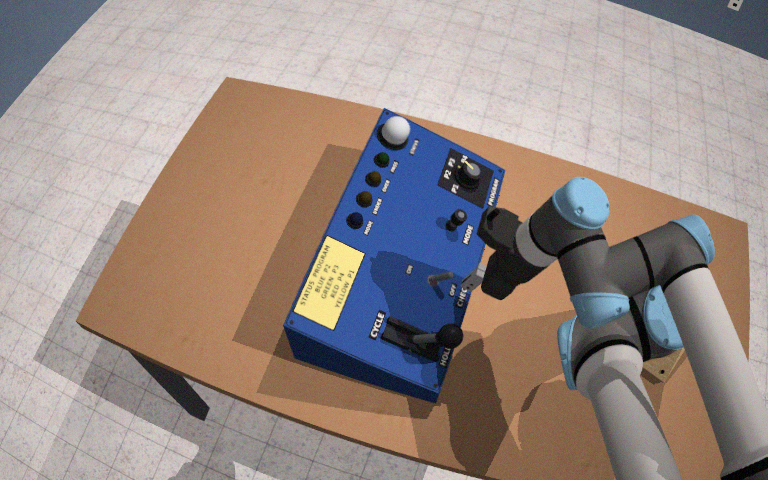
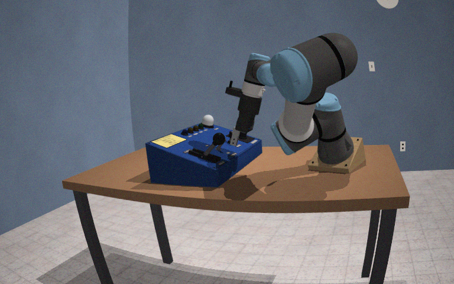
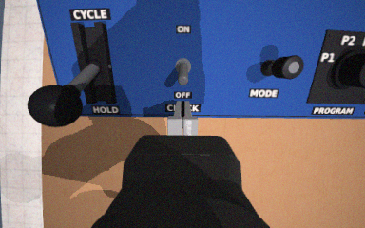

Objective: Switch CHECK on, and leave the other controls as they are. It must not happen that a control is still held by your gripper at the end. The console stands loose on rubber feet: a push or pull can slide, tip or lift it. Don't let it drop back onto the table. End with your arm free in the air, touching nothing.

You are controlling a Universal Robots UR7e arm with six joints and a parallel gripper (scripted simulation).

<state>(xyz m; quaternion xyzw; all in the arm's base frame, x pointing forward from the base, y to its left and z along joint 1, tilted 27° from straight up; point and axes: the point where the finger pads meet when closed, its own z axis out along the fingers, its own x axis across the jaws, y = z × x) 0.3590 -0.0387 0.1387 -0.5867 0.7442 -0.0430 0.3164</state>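
Right now my hand is 6 cm short of the check toggle, 2 cm above it and 1 cm to the left of it. Also, from my hand: mode switch: 13 cm to the right, 4 cm ahead, 1 cm below; then blue console: 8 cm ahead, 7 cm to the right, 3 cm below; then hold lever: 12 cm to the left, 5 cm ahead.
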